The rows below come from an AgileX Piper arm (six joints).
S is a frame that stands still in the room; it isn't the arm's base.
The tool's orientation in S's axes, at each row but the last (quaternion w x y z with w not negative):
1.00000 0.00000 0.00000 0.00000
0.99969 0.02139 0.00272 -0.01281
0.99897 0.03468 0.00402 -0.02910
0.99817 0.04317 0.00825 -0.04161
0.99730 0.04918 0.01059 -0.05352
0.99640 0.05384 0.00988 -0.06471
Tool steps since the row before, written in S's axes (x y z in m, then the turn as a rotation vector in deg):
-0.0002 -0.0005 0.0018 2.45 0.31 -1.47
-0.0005 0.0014 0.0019 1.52 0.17 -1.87
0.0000 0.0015 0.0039 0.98 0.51 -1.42
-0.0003 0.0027 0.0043 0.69 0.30 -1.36
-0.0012 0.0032 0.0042 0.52 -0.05 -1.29
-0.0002 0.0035 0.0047 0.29 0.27 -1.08
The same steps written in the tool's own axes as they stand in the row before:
-0.0002 -0.0005 0.0018 2.45 0.31 -1.47
-0.0005 0.0015 0.0018 1.53 0.13 -1.87
-0.0001 0.0018 0.0038 0.96 0.47 -1.45
-0.0006 0.0030 0.0040 0.69 0.24 -1.37
-0.0016 0.0034 0.0038 0.56 -0.12 -1.27
-0.0008 0.0039 0.0043 0.28 0.19 -1.10

